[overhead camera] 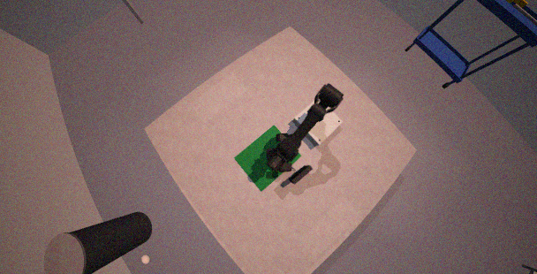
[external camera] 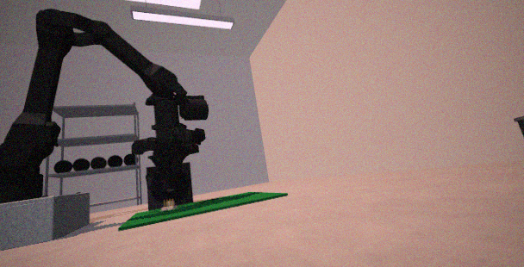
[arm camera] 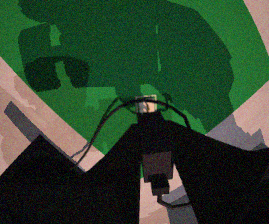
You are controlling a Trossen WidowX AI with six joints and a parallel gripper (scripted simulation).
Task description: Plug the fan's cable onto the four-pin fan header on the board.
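Right now the green board is 60 mm ahead of my gripper tip, 50 mm to the right of it and 70 mm below it. From my gripper tip the other things lie so: black fan (20 mm ahead, 140 mm to the left); dark plug (10 mm behind, 10 mm to the left, 10 mm above).
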